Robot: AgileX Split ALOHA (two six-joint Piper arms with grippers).
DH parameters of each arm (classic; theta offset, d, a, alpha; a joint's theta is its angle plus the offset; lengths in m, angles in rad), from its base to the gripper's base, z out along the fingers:
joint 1: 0 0.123 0 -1.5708
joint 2: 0.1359 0 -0.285 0
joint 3: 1.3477 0 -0.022 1.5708
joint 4: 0 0.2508 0 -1.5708
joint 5: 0 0 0.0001 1.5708
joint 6: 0 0.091 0 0
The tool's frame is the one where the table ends.
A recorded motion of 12 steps. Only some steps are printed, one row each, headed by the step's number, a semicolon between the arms.
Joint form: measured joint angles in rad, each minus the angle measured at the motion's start. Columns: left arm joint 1, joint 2, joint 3, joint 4, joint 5, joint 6; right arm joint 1, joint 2, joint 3, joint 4, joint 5, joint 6.
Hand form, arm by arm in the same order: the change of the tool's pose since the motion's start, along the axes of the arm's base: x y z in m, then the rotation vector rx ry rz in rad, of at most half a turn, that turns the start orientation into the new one. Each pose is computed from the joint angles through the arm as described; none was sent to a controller.
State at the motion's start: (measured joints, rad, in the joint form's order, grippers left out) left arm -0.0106 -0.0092 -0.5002 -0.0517 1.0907 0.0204; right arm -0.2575 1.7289 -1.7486 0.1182 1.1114 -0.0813
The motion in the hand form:
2: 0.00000 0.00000 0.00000 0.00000 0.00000 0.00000; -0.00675 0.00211 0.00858 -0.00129 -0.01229 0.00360
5: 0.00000 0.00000 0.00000 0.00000 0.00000 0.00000; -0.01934 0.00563 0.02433 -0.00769 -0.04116 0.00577
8: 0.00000 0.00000 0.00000 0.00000 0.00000 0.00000; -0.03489 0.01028 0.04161 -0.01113 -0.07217 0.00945
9: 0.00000 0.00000 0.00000 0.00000 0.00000 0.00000; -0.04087 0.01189 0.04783 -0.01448 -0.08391 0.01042
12: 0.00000 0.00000 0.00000 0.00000 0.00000 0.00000; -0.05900 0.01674 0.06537 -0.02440 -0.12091 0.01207
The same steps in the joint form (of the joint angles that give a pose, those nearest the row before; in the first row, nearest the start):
2: 0.0000 0.0000 0.0000 0.0000 0.0000 0.0000; 0.0000 -0.0245 0.0000 0.0032 0.0125 -0.0021
5: 0.0000 0.0000 0.0000 0.0000 0.0000 0.0000; 0.0000 -0.0698 0.0000 0.0047 0.0285 -0.0021
8: 0.0000 0.0000 0.0000 0.0000 0.0000 0.0000; 0.0000 -0.1223 0.0000 0.0100 0.0503 -0.0021
9: 0.0000 0.0000 0.0000 0.0000 0.0000 0.0000; 0.0000 -0.1418 0.0000 0.0099 0.0577 -0.0021
12: 0.0000 0.0000 0.0000 0.0000 0.0000 0.0000; 0.0000 -0.1997 0.0010 0.0100 0.0762 -0.0011

